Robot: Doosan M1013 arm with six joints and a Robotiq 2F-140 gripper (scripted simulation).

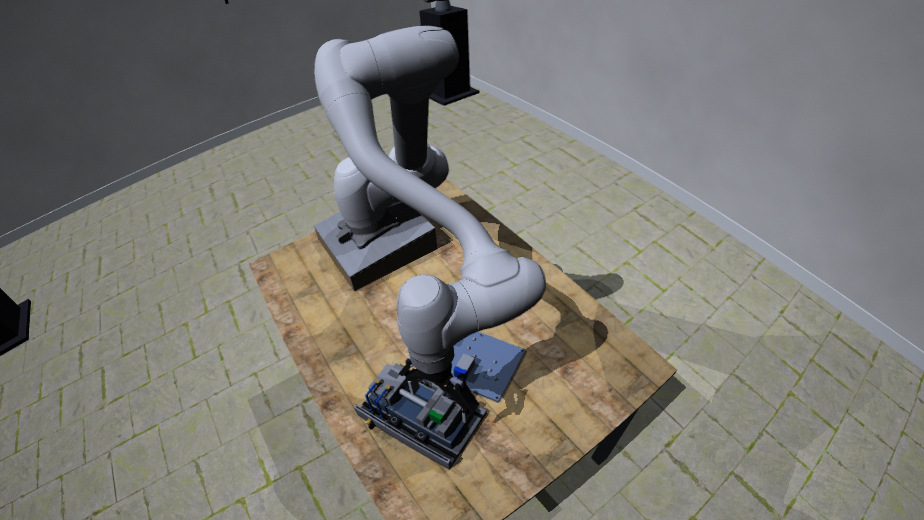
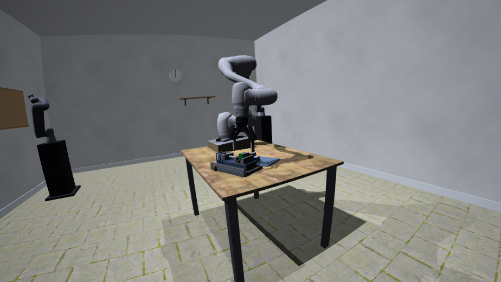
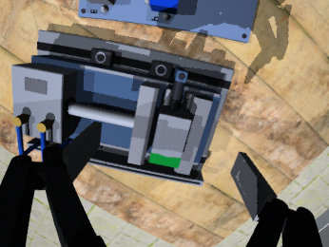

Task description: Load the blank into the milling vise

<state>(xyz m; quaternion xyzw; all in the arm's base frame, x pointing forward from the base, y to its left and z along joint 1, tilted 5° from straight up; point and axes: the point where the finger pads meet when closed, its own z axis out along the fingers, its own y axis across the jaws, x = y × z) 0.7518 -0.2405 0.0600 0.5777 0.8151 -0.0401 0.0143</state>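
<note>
Now: hand 20 mm past the work stop rod, 40 mm to the right of it and 50 mm above it. From my hand the other things lie so: blue-ended blank: 100 mm behind, 150 mm to the left, 120 mm below; hose block: 160 mm behind, 60 mm to the right, 60 mm below; moving jaw: 30 mm behind, 10 mm to the right, 60 mm below.
</note>
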